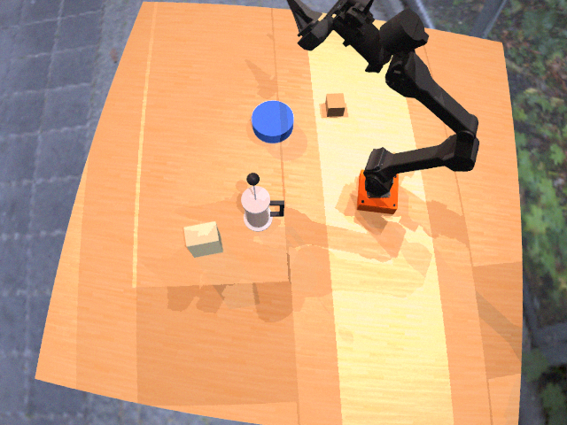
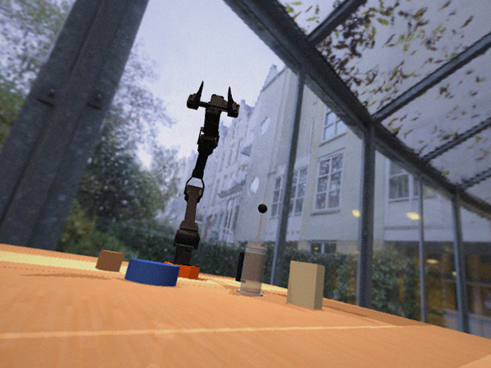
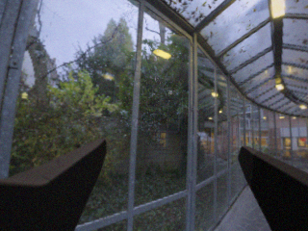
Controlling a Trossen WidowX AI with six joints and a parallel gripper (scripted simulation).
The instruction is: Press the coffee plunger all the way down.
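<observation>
Right now the coffee press is 52 cm below my gripper tip, 21 cm to the left of it and 8 cm ahead of it. Round my gripper tip: white block: 59 cm below, 29 cm to the left, 23 cm ahead; blue disc: 62 cm below, 7 cm to the right, 5 cm ahead.
</observation>
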